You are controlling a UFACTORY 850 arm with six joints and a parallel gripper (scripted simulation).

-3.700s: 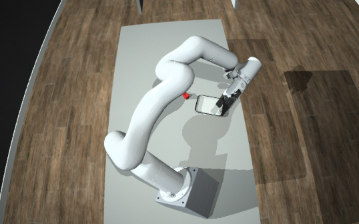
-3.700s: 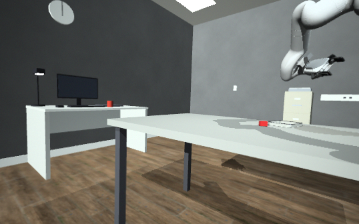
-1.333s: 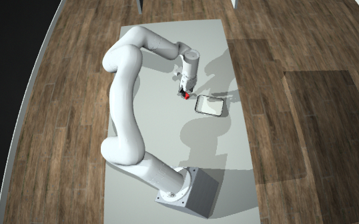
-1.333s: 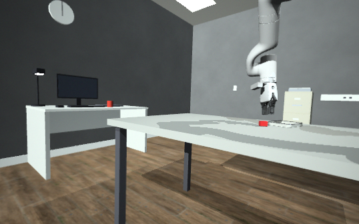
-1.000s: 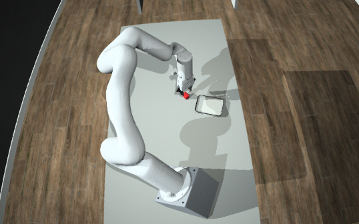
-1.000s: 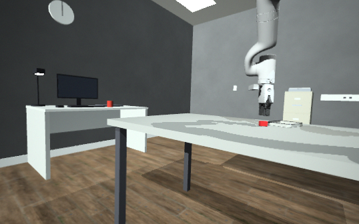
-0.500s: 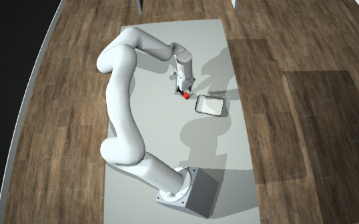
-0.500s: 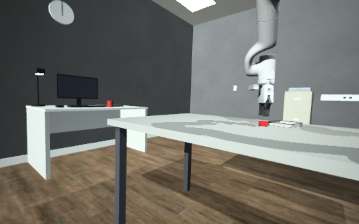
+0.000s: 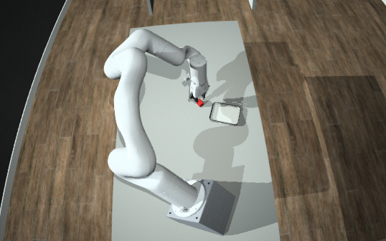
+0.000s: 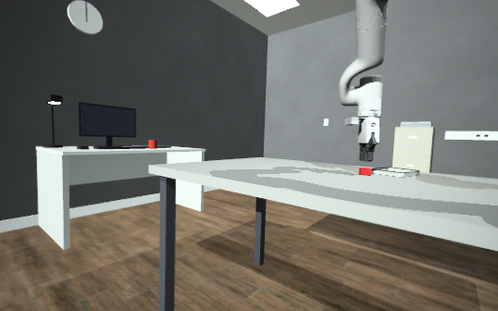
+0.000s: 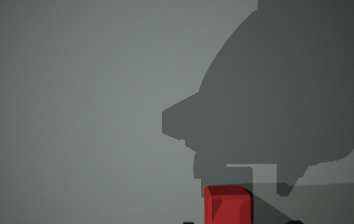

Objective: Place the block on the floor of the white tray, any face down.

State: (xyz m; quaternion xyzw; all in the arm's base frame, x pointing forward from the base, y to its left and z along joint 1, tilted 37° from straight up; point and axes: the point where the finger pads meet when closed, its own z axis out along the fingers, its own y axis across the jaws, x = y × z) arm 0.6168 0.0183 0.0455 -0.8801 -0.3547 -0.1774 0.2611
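Now: the red block 6 cm below my hand. The rest, counted from my hand: white tray (5 cm behind, 16 cm to the right, 6 cm below).
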